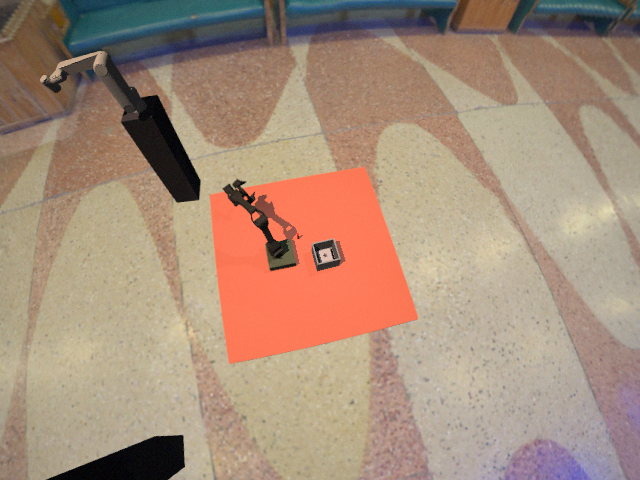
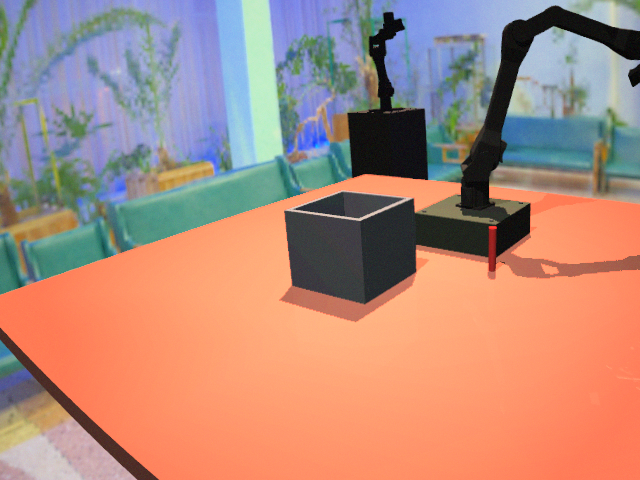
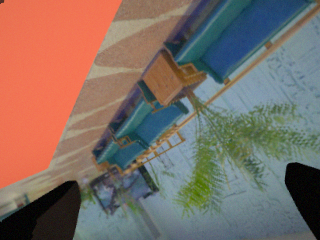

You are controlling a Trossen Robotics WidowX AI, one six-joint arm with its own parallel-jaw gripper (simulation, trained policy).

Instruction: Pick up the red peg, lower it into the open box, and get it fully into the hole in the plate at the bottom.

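My gripper (image 3: 184, 182) is visible. A dark grey box (image 2: 353, 245) is visible as well; in image 3 the box is out of frame.
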